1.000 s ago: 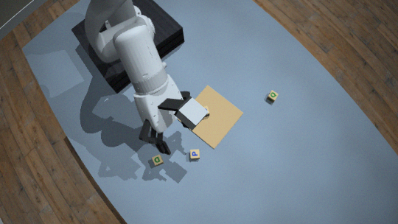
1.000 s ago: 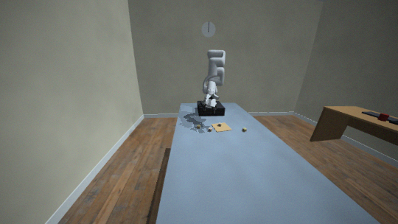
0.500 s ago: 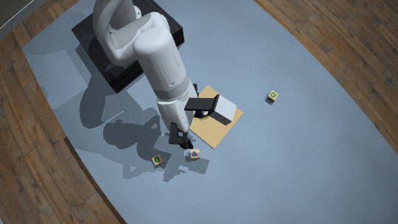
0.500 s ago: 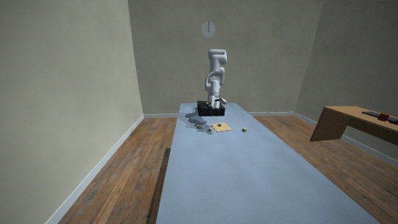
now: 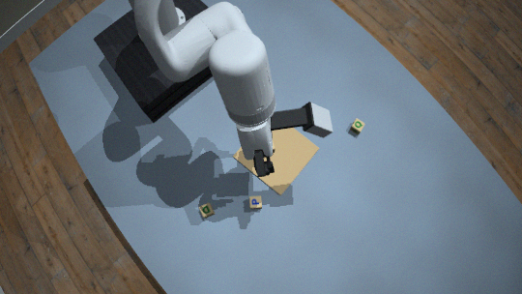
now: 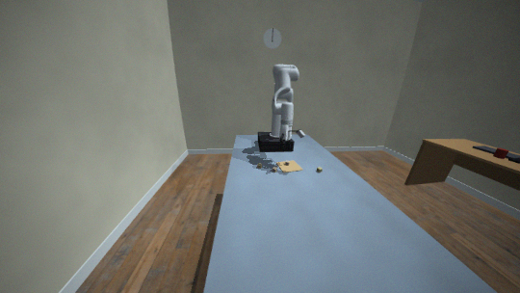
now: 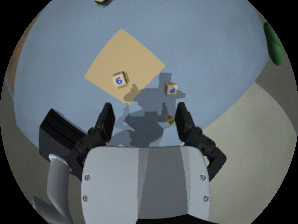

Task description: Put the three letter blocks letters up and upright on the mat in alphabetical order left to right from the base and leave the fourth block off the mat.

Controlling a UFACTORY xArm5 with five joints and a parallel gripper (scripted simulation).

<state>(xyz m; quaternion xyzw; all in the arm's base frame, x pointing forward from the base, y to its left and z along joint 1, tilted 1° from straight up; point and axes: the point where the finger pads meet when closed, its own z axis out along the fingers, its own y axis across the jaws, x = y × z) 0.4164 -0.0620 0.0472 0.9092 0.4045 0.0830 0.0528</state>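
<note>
The tan mat lies 14 cm below my hand and 4 cm to the left of it. From my hand the other things lie so: block: 17 cm to the right, 13 cm below, 2 cm behind.
</note>
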